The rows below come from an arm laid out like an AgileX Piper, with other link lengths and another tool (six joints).
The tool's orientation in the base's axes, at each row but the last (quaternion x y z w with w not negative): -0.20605, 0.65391, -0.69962, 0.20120; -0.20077, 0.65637, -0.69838, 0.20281; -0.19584, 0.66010, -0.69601, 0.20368; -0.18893, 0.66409, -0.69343, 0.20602
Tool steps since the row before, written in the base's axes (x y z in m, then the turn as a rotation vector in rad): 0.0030, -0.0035, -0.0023, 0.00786, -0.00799, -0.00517; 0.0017, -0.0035, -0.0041, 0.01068, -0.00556, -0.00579; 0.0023, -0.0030, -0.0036, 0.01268, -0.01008, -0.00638; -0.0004, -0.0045, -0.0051, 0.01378, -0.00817, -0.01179
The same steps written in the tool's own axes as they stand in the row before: -0.0006, 0.0026, 0.0044, -0.00228, 0.00576, 0.01067; 0.0004, 0.0043, 0.0036, -0.00598, 0.00630, 0.01015; -0.0003, 0.0038, 0.0036, -0.00521, 0.00715, 0.01499; 0.0028, 0.0052, 0.0033, -0.00711, 0.01253, 0.01372
